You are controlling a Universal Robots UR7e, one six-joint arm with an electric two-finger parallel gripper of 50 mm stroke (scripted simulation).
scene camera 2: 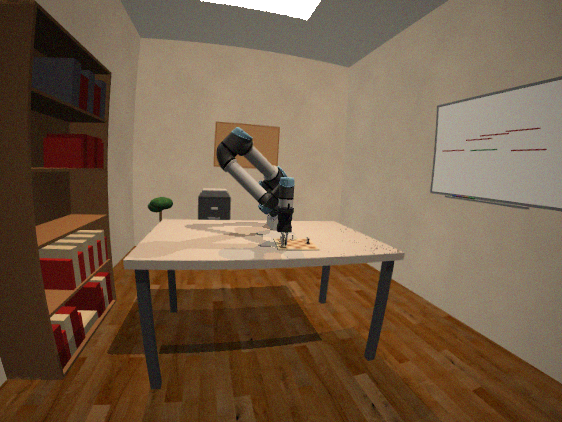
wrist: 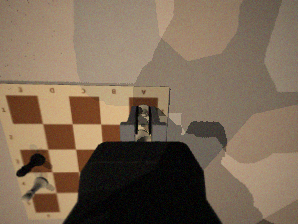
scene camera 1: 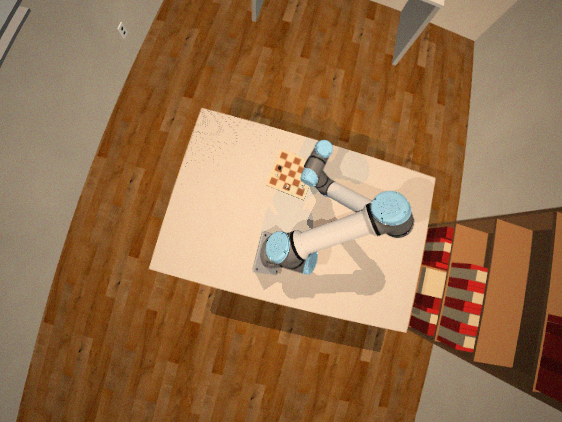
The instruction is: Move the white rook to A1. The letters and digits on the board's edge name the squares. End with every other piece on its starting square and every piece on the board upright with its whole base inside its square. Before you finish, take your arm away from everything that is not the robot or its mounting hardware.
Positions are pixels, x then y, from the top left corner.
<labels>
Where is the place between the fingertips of the gripper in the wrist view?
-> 143,114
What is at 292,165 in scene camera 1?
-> A chessboard.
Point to a chessboard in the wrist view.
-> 64,123
</labels>
